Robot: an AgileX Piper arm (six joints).
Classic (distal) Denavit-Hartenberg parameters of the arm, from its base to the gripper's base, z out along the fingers. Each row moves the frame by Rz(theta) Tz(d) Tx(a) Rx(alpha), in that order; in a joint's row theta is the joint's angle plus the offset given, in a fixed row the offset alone. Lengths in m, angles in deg.
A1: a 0  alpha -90  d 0.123  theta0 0
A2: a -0.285  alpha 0  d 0  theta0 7.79
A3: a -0.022  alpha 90  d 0  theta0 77.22
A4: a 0  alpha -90  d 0.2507  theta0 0
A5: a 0  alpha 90  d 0  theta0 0
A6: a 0  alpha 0  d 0.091  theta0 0
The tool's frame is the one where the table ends.
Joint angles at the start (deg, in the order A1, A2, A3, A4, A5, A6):
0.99 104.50 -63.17 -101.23 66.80 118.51
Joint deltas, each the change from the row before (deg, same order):
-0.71 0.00 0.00 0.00 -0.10 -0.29
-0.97 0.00 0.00 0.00 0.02 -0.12
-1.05 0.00 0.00 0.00 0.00 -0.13
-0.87 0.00 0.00 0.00 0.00 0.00
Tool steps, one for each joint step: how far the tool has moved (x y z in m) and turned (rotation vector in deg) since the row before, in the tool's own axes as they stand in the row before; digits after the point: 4 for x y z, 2 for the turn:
0.0002 -0.0027 0.0036 0.61 0.16 -0.23
0.0002 -0.0040 0.0049 0.97 0.15 -0.03
0.0002 -0.0043 0.0053 1.03 0.17 -0.04
0.0002 -0.0035 0.0044 0.85 0.14 0.08

